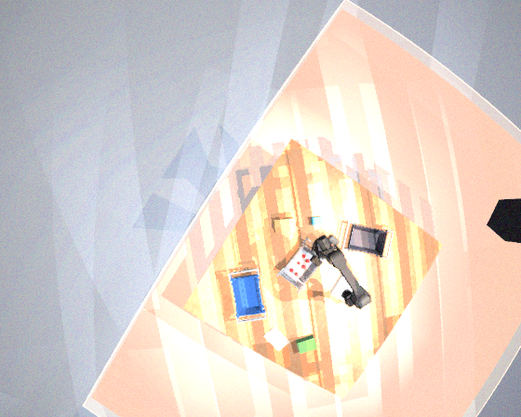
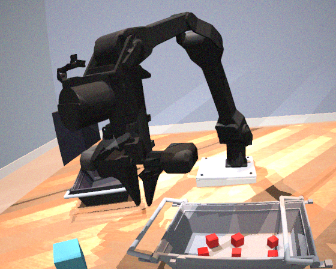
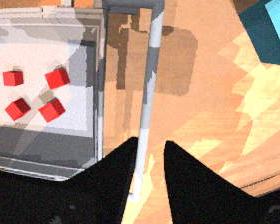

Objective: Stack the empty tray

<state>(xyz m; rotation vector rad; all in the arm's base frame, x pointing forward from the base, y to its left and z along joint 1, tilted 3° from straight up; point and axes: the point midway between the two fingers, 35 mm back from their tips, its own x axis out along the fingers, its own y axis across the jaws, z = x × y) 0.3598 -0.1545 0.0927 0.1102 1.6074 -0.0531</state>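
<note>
My gripper tip is now 25 cm past the dark tray, 21 cm to the left of it and 5 cm above it. From my gripper tip the other things lie so: cyan cube 13 cm to the right, 9 cm ahead, 8 cm below; then tan block 24 cm ahead, 7 cm below, 1 cm to the left; then green block 57 cm to the left, 32 cm behind, 8 cm below.
</note>
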